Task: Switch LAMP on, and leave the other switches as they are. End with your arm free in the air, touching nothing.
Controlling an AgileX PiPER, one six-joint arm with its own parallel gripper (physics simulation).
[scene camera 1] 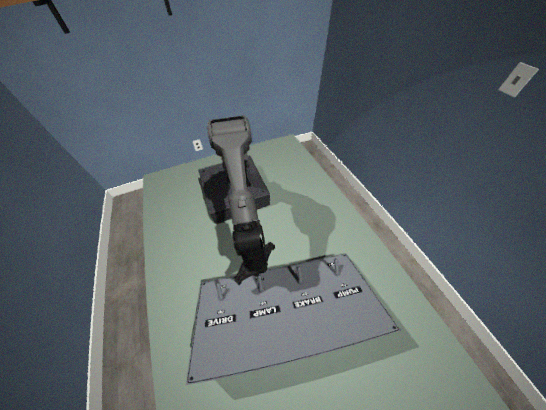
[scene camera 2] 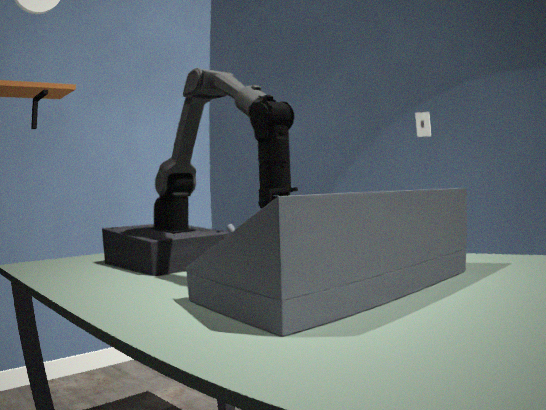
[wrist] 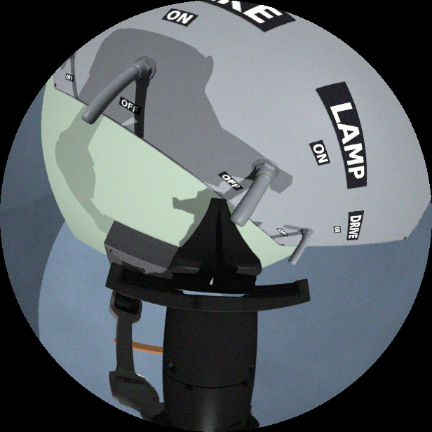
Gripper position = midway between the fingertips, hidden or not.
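Note:
Scene camera 2 shows a grey sloped switch panel (scene camera 2: 302, 261). The wrist view takes in the panel (wrist: 224, 97) as well, together with the gripper (wrist: 217, 205).

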